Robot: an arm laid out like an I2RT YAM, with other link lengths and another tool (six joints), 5 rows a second.
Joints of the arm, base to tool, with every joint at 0 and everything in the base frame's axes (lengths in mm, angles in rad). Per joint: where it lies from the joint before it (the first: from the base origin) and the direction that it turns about. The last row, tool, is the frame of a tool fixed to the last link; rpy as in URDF.
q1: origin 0 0 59.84 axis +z
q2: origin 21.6 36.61 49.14 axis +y
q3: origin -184.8 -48.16 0 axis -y
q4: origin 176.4 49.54 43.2 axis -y
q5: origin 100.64 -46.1 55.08 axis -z
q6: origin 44.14 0 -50.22 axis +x
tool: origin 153 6 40 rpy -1.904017 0.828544 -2.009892
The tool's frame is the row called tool.
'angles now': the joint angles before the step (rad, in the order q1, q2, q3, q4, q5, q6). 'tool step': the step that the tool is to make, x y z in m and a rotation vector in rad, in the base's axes. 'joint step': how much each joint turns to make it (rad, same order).
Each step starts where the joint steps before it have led.
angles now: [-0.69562 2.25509 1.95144 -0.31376 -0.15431 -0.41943]
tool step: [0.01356 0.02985 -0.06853 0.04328 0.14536 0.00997]
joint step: [0.08698 0.11943 0.03285 -0.05457 0.09347 0.00724]
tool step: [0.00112 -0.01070 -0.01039 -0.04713 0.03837 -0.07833]
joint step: [0.02786 0.04919 0.04306 0.00079 0.11865 0.02939]
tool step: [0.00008 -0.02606 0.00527 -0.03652 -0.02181 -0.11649]
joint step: [-0.00001 0.06489 0.09619 -0.00004 0.09802 0.06599]
